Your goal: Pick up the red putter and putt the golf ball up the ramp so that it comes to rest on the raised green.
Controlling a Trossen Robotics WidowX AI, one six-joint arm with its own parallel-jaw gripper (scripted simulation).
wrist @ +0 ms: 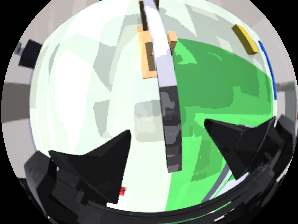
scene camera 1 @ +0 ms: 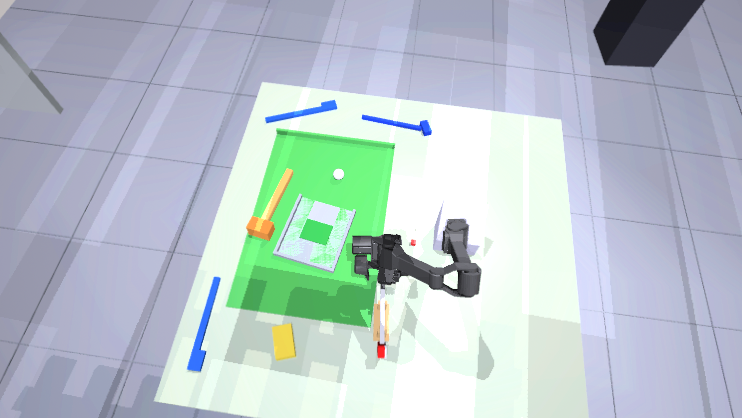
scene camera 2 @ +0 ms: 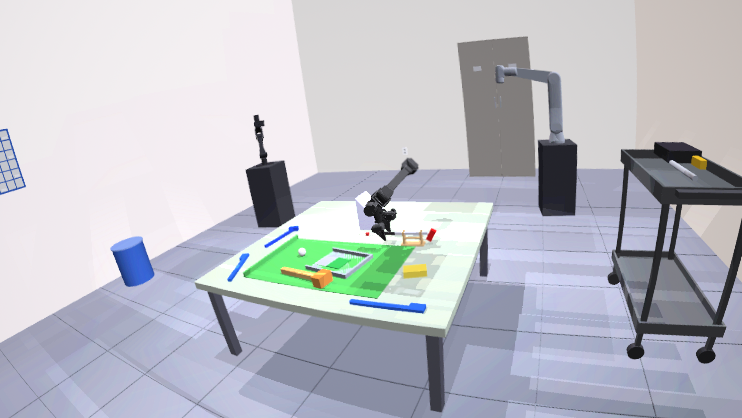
Path:
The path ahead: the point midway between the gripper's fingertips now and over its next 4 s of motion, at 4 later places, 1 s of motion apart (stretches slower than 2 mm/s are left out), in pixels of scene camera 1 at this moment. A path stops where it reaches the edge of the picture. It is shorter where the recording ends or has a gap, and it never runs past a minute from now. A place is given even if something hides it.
My gripper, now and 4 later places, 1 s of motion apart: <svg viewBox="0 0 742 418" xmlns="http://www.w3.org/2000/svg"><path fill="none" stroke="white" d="M382 280L382 275L374 249L374 193L398 160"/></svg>

